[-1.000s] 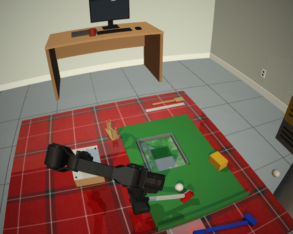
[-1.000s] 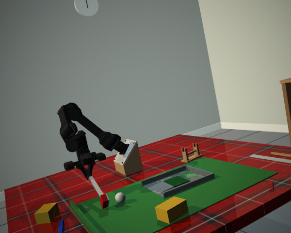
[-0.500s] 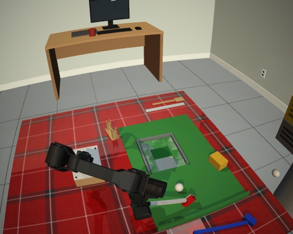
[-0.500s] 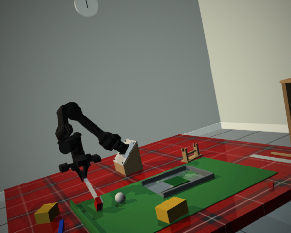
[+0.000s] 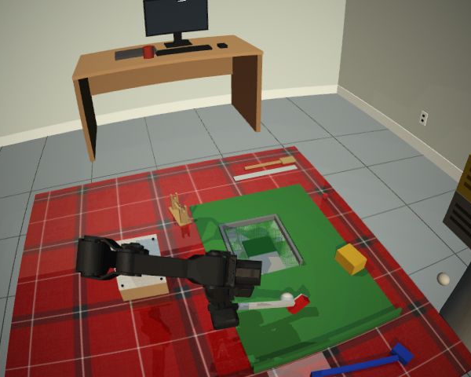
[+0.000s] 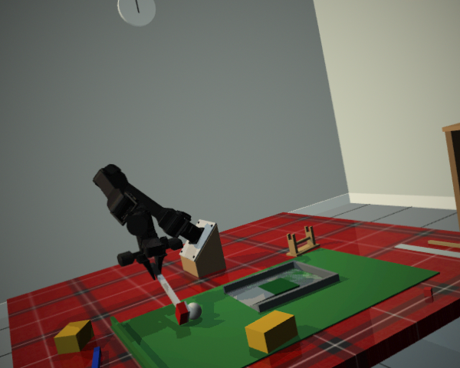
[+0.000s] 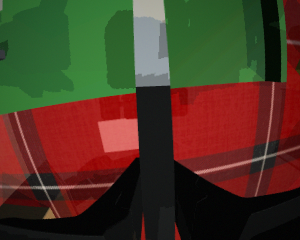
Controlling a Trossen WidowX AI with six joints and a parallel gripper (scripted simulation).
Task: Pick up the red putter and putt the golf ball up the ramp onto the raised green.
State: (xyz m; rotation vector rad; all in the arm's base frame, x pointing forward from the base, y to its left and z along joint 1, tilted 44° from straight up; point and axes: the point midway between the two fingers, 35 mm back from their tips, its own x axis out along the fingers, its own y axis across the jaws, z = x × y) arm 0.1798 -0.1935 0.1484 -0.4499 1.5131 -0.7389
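My gripper tip is now 12 cm short of the red putter and 2 cm to the left of it. Also, from my gripper tip: white golf ball: 21 cm ahead, 5 cm below; then blue mallet: 30 cm ahead, 29 cm to the right, 6 cm below; then green mat: 29 cm ahead, 18 cm to the left, 7 cm below.
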